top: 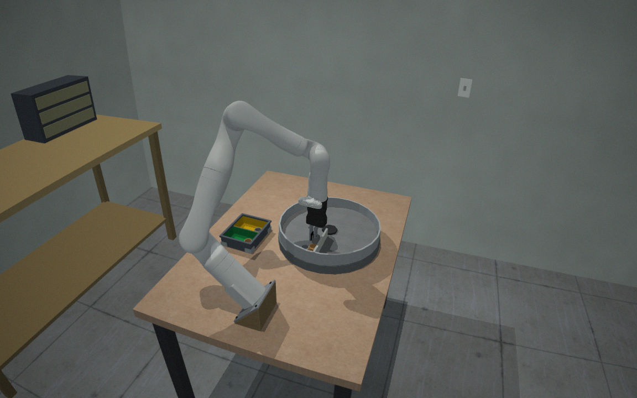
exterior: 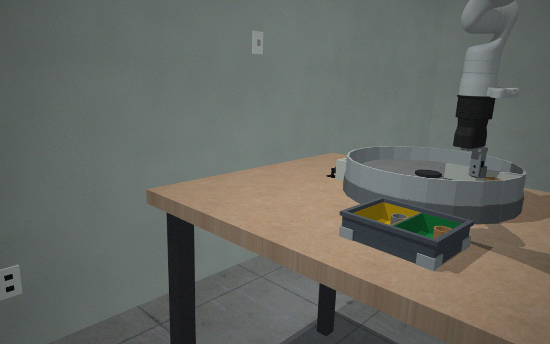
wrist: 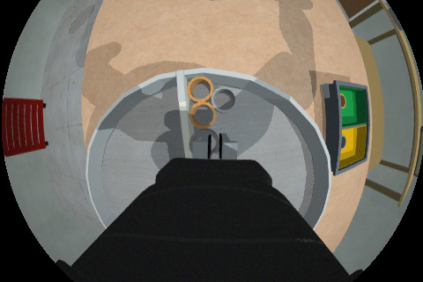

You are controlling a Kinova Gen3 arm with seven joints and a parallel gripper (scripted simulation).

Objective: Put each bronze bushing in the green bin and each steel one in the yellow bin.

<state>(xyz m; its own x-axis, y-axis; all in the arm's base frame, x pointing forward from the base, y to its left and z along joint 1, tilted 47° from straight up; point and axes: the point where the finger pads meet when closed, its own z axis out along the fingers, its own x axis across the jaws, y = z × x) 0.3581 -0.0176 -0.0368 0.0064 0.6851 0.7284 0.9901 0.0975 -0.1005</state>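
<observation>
Right now the bin tray is 310 mm to the left of my hand, 70 mm below it and 20 mm behind it. Also, from my hand: grey turntable 130 mm ahead, 50 mm below, 20 mm to the right.
</observation>
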